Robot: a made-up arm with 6 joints.
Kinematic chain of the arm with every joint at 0, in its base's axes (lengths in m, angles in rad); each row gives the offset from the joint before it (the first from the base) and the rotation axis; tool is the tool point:
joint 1: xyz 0 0 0.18 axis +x
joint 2: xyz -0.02 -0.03 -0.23 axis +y
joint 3: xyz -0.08 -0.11 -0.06 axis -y
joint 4: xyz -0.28 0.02 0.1 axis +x
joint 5: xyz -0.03 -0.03 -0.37 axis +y
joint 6: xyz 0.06 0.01 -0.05 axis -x
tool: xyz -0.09 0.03 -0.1
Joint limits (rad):
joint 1: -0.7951..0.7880
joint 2: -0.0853..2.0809
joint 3: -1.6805..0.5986
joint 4: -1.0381..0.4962
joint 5: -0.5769..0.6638
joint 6: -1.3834..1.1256
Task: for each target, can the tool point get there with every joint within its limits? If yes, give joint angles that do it. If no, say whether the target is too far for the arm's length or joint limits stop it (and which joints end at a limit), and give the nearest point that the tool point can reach.
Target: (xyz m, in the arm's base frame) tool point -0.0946 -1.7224 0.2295
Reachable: no: too far | nearest point -0.2371 -0.8639 0.0979 | short by 0.880 m
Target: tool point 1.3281 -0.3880 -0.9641
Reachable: no: too far | nearest point 0.3933 -0.1992 -0.3840 | short by 1.116 m
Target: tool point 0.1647 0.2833 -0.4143
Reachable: no: joint limits stop it (at a limit: joint 2, joint 3, joint 5) | nearest point -0.0304 0.3328 -0.5182 | short by 0.226 m
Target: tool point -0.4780 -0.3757 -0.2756
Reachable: yes | joints 0.4069 0.4115 -0.2368 -0.8685 -0.4021 0.1865
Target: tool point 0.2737 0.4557 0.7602
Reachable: no: joint limits stop it (at a limit: joint 1, joint 2) | nearest point 0.1573 0.2167 0.5371 | short by 0.347 m
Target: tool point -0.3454 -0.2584 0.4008
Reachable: yes | joints 0.1302 0.9552 -0.8781 -0.4024 0.4157 -0.8127
